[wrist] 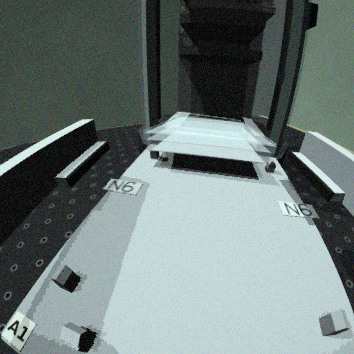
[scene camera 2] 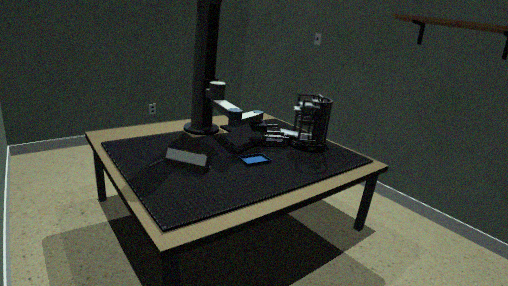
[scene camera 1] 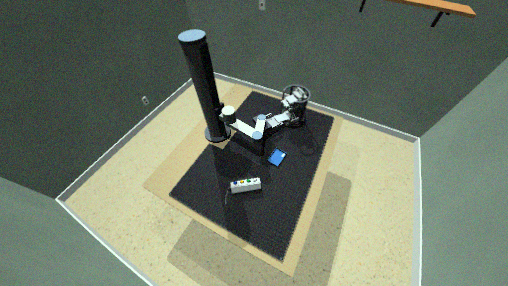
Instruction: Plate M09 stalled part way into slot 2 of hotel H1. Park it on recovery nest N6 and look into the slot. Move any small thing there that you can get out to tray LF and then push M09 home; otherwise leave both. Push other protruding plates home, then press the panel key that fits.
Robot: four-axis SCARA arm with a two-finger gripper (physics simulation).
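Places are measured from the arm's base along level axes (x ahead, y left, z up), in millimetres.
Pixels of known places: gripper, fingertip midpoint: (wrist: 200, 135) (scene camera 2: 280, 129) (scene camera 1: 275, 118); arm's base at its link origin: (scene camera 2: 201, 129) (scene camera 1: 217, 132).
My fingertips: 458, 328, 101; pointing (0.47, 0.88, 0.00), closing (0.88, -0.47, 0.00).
Note:
Ahead of a thing's pixels: the offset from my fingertips to its middle, as dx, dy, dz. Level surfaces: height alone.
My gripper (scene camera 1: 273, 121) (scene camera 2: 278, 133) (wrist: 200, 135) is open and empty, one finger on each side of the pale nest N6 @(-12, -33, -53) (wrist: 215, 235) in front of the hotel. Two N6 labels and an A1 label show on the nest. At its far end a pale translucent plate-like piece @(+40, +48, -15) (wrist: 210, 136) sits between the hotel posts. The hotel H1 @(+117, +144, +82) (scene camera 1: 300, 111) (scene camera 2: 325, 122) (wrist: 285, 70) rises behind. Its slots above are dark. M09's label cannot be read, and the inside of slot 2 is hidden. A white piece @(+100, +125, +183) (scene camera 1: 289, 101) sticks out higher up the hotel.
A blue tray @(+165, -339, -80) (scene camera 1: 276, 157) (scene camera 2: 255, 160) lies on the black mat @(dz -88) (scene camera 1: 200, 187) (scene camera 2: 225, 192); its label is unreadable. The key panel @(+61, -697, -46) (scene camera 1: 245, 187) (scene camera 2: 186, 157) has blue, yellow, green and white keys. The arm's column (scene camera 1: 202, 80) (scene camera 2: 204, 65) stands behind.

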